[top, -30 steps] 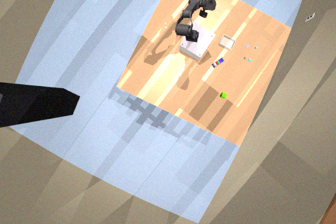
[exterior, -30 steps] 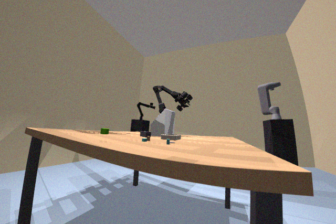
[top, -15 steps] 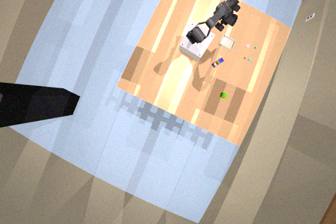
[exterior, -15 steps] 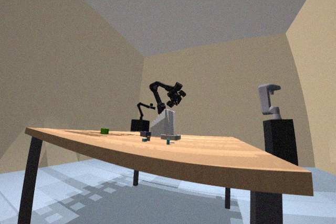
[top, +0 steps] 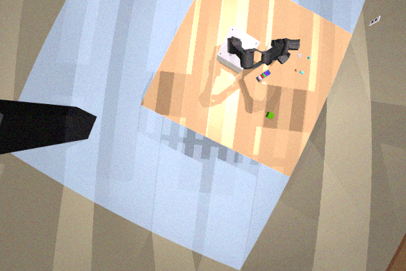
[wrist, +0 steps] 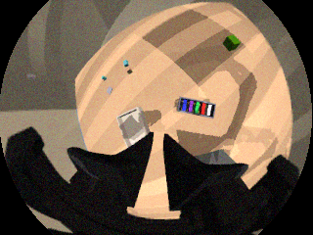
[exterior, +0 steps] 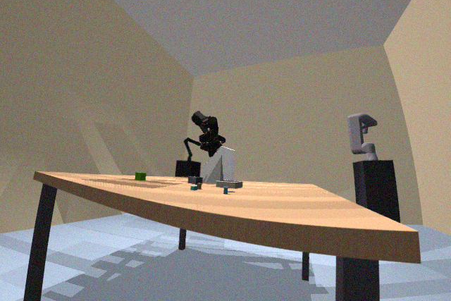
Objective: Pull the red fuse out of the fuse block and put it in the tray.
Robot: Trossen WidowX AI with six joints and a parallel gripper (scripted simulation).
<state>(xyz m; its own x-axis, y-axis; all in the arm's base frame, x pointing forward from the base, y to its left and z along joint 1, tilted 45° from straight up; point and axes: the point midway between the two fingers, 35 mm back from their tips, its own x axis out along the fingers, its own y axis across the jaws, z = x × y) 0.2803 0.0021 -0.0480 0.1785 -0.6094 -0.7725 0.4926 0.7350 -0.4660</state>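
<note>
My gripper tip is 130 mm above the red fuse and 100 mm to the left of it. Also, from my gripper tip: pale tray: 160 mm below, 130 mm to the left, 10 mm ahead.
</note>
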